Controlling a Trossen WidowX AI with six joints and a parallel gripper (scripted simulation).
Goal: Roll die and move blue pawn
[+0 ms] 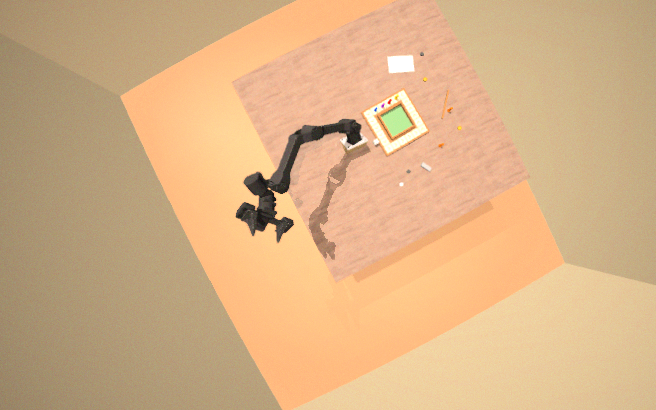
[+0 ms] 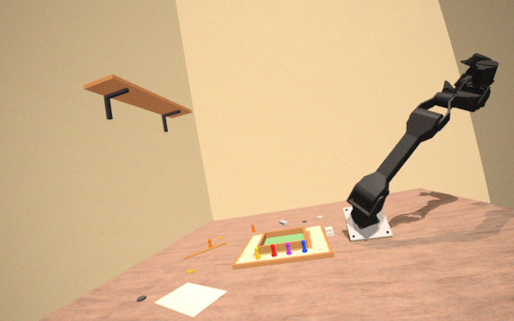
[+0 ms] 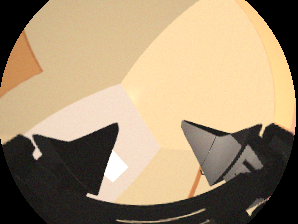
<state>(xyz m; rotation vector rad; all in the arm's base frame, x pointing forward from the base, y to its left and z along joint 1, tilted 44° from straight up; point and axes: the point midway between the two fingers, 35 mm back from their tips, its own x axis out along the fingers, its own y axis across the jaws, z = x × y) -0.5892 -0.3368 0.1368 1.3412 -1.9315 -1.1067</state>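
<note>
My gripper tip is now 640 mm short of the white die, 110 mm to the right of it and 500 mm above it. Also, from my gripper tip: green tray (800 mm ahead, 140 mm to the left, 500 mm below); then purple pawn (780 mm ahead, 250 mm to the left, 480 mm below); then blue pawn (740 mm ahead, 260 mm to the left, 480 mm below).
</note>
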